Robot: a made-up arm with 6 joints. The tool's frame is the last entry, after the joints. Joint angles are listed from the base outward. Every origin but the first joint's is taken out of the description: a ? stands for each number. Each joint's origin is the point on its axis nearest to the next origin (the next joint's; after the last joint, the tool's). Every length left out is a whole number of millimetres.
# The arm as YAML. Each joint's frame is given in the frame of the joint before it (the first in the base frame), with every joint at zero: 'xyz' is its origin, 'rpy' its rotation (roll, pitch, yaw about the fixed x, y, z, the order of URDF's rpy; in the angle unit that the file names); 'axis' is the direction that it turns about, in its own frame. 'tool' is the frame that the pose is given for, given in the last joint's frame.
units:
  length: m
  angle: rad
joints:
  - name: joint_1
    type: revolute
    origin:
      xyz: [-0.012, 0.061, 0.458]
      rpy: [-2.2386, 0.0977, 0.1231]
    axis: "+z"
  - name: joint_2
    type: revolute
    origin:
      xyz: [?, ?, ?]
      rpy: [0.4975, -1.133, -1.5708]
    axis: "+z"
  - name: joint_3
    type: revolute
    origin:
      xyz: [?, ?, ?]
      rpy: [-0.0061, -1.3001, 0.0]
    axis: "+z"
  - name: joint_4
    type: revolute
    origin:
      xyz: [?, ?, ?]
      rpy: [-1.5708, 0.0, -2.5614]
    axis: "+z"
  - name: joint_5
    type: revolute
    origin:
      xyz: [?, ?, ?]
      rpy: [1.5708, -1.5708, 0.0]
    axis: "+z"
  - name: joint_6
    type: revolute
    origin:
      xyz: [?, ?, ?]
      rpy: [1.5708, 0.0, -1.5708]
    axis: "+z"
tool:
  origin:
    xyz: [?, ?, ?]
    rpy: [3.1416, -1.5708, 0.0]
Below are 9 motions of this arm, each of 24 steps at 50 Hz.
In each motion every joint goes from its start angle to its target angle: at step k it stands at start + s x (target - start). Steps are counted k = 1, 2, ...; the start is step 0. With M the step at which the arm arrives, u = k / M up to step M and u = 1 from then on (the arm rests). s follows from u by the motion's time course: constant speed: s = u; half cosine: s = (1 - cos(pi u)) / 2; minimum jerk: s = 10 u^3 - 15 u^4 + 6 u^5.
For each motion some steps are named. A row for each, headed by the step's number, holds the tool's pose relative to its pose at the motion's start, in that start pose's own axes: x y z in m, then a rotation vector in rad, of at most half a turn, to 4 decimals.
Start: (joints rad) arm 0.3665 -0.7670 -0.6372 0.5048 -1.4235 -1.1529
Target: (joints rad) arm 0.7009 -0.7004 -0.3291 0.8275 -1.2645 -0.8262
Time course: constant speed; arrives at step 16
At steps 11, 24:
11: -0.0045 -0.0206 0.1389 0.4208 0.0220 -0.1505
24: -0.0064 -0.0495 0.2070 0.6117 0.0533 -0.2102

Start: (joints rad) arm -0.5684 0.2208 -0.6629 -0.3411 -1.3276 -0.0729
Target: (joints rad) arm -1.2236 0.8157 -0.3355 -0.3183 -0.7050 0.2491
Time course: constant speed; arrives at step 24
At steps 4, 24:
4: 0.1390 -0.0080 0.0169 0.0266 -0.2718 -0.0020
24: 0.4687 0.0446 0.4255 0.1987 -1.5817 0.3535

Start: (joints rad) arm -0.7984 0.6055 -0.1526 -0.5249 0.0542 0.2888
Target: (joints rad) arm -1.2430 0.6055 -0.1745 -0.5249 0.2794 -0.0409
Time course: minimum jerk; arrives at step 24
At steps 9, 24:
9: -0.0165 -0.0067 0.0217 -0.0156 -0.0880 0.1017
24: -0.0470 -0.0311 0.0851 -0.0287 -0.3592 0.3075

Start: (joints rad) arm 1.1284 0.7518 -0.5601 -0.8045 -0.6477 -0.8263
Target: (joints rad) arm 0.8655 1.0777 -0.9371 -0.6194 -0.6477 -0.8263
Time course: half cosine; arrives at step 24
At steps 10, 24:
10: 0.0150 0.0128 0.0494 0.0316 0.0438 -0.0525
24: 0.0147 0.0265 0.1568 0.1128 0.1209 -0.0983

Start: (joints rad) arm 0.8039 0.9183 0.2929 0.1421 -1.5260 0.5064
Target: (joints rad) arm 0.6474 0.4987 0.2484 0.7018 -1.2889 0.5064
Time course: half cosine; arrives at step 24
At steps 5, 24:
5: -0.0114 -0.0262 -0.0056 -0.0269 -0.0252 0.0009
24: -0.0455 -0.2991 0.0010 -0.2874 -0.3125 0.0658

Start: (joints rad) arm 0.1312 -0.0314 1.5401 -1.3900 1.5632 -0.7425
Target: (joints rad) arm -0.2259 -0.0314 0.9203 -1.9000 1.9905 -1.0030
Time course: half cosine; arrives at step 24
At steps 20, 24:
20: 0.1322 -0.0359 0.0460 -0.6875 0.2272 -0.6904
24: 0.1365 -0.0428 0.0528 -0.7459 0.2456 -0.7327

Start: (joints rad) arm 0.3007 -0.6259 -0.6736 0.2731 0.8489 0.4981
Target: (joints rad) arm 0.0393 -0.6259 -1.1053 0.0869 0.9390 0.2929
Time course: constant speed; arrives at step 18
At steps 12, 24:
12: -0.0719 -0.0096 0.0327 -0.0691 0.1454 0.0179
24: -0.1022 -0.0199 0.0419 -0.1246 0.2184 0.0218

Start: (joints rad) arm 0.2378 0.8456 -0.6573 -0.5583 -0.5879 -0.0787
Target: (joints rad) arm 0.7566 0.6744 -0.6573 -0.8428 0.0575 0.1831
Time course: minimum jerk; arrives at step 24
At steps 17, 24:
17: 0.2344 0.1003 0.1377 0.3474 -0.3777 -0.2712
24: 0.2794 0.1049 0.1692 0.3975 -0.4577 -0.3247

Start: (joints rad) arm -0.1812 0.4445 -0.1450 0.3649 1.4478 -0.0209
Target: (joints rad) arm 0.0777 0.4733 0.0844 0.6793 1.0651 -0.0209
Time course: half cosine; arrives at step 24
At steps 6, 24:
6: -0.0358 0.0011 -0.0185 -0.0308 0.0576 0.0620
24: -0.2404 -0.0569 -0.0901 -0.2660 0.3986 0.4058

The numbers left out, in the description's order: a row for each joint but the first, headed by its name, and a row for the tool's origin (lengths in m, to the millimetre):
joint_2: 0.07 -0.146 0.0
joint_3: 0.4 -0.022 0.0
joint_4: 0.198 -0.287 0.0
joint_5: -0.021 0.109 0.0
joint_6: -0.02 0.095 0.0
tool: -0.204 -0.114 0.0

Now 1 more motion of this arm.
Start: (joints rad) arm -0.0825 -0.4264 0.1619 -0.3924 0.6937 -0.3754
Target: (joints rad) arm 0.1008 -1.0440 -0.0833 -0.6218 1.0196 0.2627
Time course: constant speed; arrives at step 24
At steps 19, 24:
19: 0.2113 -0.0042 0.4299 0.8696 0.2588 -0.3162
24: 0.3012 -0.0529 0.5176 1.0728 0.3073 -0.4394

